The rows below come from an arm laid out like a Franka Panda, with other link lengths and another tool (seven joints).
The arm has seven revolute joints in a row. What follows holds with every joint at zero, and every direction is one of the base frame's. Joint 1 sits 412.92 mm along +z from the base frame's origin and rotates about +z. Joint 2 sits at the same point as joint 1 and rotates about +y. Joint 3 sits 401.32 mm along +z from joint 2 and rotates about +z. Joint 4 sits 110.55 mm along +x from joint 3 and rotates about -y. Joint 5 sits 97.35 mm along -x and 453.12 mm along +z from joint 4 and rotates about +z. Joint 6 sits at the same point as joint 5 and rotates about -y. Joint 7 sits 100.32 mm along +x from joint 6 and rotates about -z. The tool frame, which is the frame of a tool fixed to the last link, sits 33 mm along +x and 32 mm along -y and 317.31 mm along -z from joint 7; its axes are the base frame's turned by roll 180, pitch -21.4 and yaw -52.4 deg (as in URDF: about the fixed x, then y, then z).
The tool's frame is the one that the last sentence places.
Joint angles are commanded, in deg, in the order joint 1, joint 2, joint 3, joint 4, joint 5, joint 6, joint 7. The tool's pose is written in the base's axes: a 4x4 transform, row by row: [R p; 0 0 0 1], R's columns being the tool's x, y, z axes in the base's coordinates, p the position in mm. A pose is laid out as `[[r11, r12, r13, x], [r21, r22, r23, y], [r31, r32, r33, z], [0, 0, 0, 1]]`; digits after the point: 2 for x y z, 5 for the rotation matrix.
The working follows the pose.
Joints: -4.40, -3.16, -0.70, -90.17, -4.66, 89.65, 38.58
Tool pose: [[-0.11630, -0.99320, -0.00418, 647.16], [-0.89168, 0.10627, -0.44002, -129.45], [0.43747, -0.04745, -0.89798, 633.19], [0, 0, 0, 1]]
Where each joint sits with the arm in this pose, in the base's axes (m; each line is computed from the numbers above, not from the rounded line before):
joint 1: 0.0000 0.0000 0.4129
joint 2: 0.0000 0.0000 0.4129
joint 3: -0.0221 0.0017 0.8136
joint 4: 0.0879 -0.0081 0.8197
joint 5: 0.5335 -0.0480 0.9406
joint 6: 0.5335 -0.0480 0.9406
joint 7: 0.6333 -0.0569 0.9452
the tool: 0.6472 -0.1295 0.6332

